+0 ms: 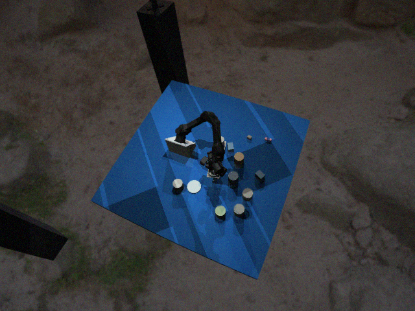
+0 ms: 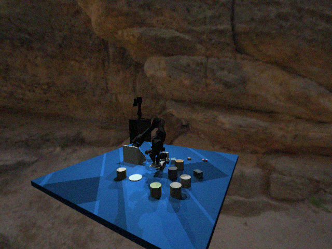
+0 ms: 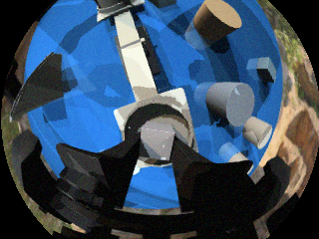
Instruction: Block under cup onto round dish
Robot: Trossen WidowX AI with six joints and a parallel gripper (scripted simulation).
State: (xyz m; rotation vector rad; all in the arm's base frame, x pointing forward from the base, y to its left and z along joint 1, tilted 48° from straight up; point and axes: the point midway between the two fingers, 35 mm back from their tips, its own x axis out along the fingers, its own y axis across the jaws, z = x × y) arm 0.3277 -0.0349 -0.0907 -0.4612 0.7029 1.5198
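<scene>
Now: the round dish 14 cm to the right of my gripper tip, 10 cm behind it and 8 cm below it. From my gripper tip the other things lie so: small balance 12 cm to the left, 4 cm below, 4 cm behind.
</scene>
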